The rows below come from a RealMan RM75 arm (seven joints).
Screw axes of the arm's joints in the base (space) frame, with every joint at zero. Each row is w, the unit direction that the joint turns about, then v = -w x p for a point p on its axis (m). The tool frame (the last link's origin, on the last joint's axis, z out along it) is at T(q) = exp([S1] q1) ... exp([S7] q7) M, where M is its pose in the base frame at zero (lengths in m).
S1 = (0, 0, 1, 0, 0, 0)
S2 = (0, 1, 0, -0.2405, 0, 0)
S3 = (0, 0, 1, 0, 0, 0)
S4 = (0, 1, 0, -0.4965, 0, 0)
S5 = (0, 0, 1, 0, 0, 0)
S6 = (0, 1, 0, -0.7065, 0, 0)
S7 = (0, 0, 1, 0, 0, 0)
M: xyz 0 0 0.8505 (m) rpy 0 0 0 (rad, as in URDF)
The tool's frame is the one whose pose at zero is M.
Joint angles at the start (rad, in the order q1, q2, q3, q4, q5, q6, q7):
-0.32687, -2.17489, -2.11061, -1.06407, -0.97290, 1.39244, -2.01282
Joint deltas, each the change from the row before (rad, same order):
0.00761, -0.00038, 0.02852, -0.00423, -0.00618, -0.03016, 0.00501
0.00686, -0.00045, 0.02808, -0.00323, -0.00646, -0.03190, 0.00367
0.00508, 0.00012, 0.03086, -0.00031, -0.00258, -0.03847, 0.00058
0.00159, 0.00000, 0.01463, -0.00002, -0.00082, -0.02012, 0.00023
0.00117, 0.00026, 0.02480, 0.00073, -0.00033, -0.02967, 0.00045
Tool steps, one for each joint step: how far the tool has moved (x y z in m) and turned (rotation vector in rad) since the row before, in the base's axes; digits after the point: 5 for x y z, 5 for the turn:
0.00043, 0.00107, -0.00289, 0.01056, 0.01503, -0.01150
0.00054, 0.00132, -0.00296, 0.01186, 0.01397, -0.00993
0.00006, 0.00186, -0.00357, 0.01265, 0.01874, -0.00723
0.00016, 0.00126, -0.00165, 0.00756, 0.00963, -0.00397
0.00071, 0.00181, -0.00306, 0.00803, 0.01570, -0.00862

